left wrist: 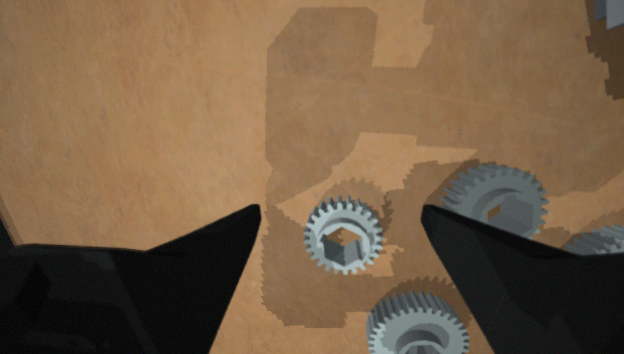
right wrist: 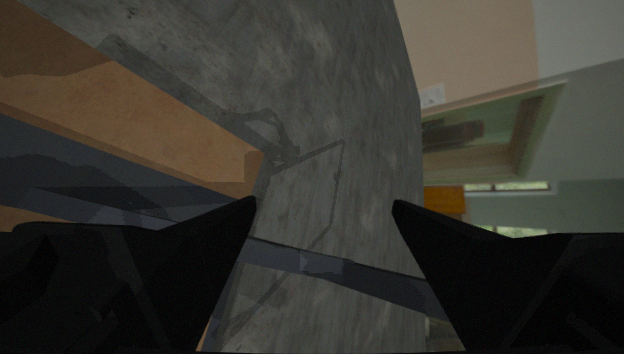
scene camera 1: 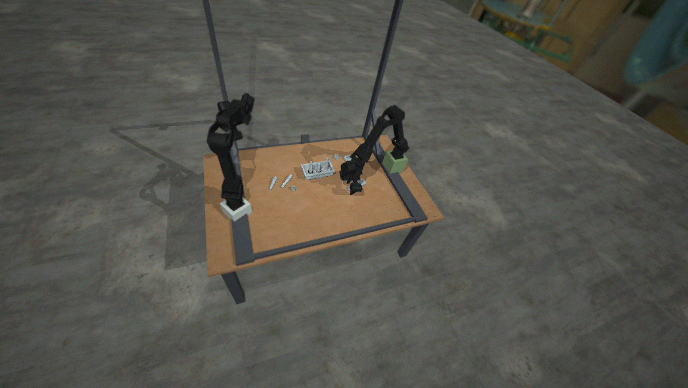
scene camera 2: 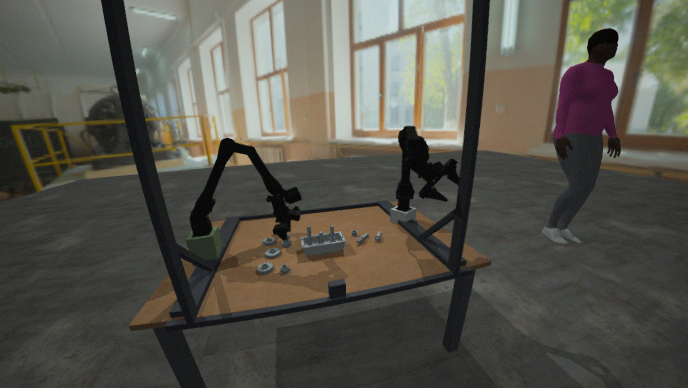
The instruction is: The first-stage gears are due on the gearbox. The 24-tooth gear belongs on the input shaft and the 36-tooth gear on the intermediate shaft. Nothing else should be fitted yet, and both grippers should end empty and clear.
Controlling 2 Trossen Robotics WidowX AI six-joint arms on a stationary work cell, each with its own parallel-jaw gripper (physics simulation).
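Places are measured from the left arm's base along level axes (x ahead, y left, z up), in millimetres.
Pixels of known places: left gripper, fingertip midpoint: (left wrist: 340,212) (scene camera 1: 349,189) (scene camera 2: 288,236); right gripper, fingertip midpoint: (right wrist: 325,204) (scene camera 2: 455,194); left arm's base, link origin: (scene camera 1: 397,155) (scene camera 2: 202,232); right arm's base, link origin: (scene camera 1: 235,203) (scene camera 2: 403,208).
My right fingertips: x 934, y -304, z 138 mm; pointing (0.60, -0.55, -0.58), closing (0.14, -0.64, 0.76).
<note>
Ahead of a thing's pixels: the offset from my right fingertips to its top centre. "*": to the spot under its first point.
The pale grey gearbox housing @(dx -459, dy +220, dz -197 mm) (scene camera 1: 320,176) (scene camera 2: 324,249) stands mid-table with upright shafts; which shaft is which I cannot tell, and no gear shows clearly on them. My left gripper (scene camera 2: 281,236) (left wrist: 340,212) is open and empty, low over the loose gears. In the left wrist view a small gear @(dx -607, dy +387, dz -237 mm) (left wrist: 372,240) lies flat on the table, framed between the fingertips. A larger gear @(* dx -670, dy +375, dz -243 mm) (left wrist: 387,332) lies below it, a shaded gear @(dx -609, dy +312, dz -237 mm) (left wrist: 472,192) is partly behind the right-hand finger, and another gear @(* dx -637, dy +262, dz -247 mm) (left wrist: 602,241) is cut off. Tooth counts are unclear. My right gripper (right wrist: 325,204) is open and empty, raised away from the parts.
In scene camera 2, a wide gear @(dx -698, dy +148, dz -237 mm) (scene camera 2: 265,268) and a small gear @(dx -626, dy +118, dz -237 mm) (scene camera 2: 284,269) lie nearer the camera. Two loose shafts @(dx -270, dy +239, dz -229 mm) (scene camera 2: 362,238) @(dx -195, dy +232, dz -230 mm) (scene camera 2: 378,236) and a small part @(dx -290, dy +300, dz -237 mm) (scene camera 2: 354,233) lie right of the housing. Dark frame rails (scene camera 1: 335,237) border the table.
</note>
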